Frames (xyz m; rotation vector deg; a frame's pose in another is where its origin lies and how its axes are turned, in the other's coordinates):
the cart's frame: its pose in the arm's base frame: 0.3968 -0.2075 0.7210 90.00 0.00 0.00
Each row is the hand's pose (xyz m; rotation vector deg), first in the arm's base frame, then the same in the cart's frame.
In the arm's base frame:
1: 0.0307 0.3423 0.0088 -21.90 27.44 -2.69
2: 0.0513 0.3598 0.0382 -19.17 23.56 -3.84
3: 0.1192 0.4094 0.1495 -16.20 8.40 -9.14
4: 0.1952 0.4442 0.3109 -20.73 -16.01 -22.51
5: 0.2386 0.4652 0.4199 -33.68 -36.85 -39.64
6: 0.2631 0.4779 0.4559 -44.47 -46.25 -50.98
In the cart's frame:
1: -0.3661 -0.7122 -0.5498 -109.87 20.47 -24.92
2: -0.3455 -0.6828 -0.5673 -107.66 16.20 -22.51
3: -0.2776 -0.5715 -0.6169 -105.80 -0.60 -14.32
4: -0.2016 -0.4101 -0.6517 -108.70 -31.76 -5.36
5: -0.1582 -0.3011 -0.6727 -115.46 -64.84 -2.37
6: -0.1337 -0.2651 -0.6854 -120.53 -84.42 -4.11

